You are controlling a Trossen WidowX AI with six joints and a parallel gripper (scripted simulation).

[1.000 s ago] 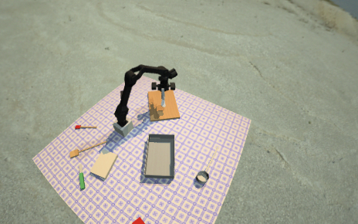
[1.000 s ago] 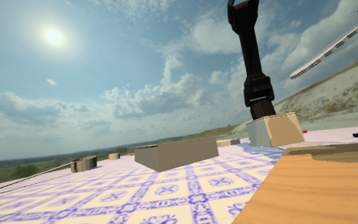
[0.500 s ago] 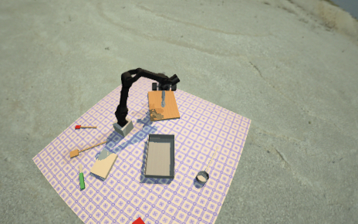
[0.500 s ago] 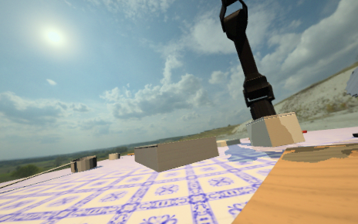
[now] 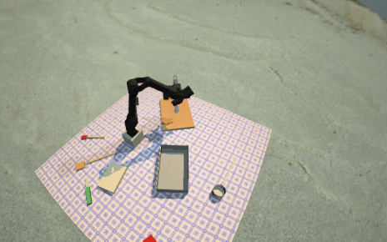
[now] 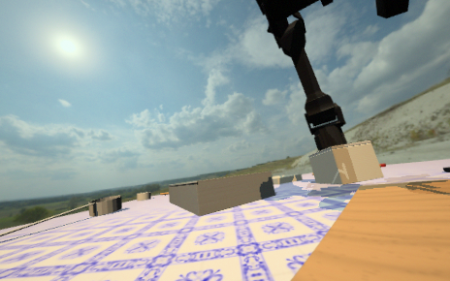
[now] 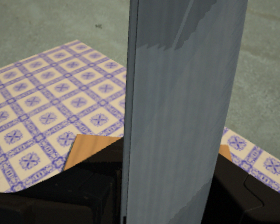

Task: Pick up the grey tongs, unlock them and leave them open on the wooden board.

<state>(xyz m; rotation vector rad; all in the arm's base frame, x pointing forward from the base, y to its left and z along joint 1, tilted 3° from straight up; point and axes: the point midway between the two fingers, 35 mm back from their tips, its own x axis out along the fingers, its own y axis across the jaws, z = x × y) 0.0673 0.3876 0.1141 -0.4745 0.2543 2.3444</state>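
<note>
Right now the wooden board is 1 cm to the right of my gripper tip and 20 cm below it. The rest, counted from my gripper tip: grey roasting tin 32 cm ahead, 41 cm to the right, 18 cm below; green-handled tool 86 cm to the right, 20 cm below; flat block 6 cm ahead, 70 cm to the right, 20 cm below.
</note>
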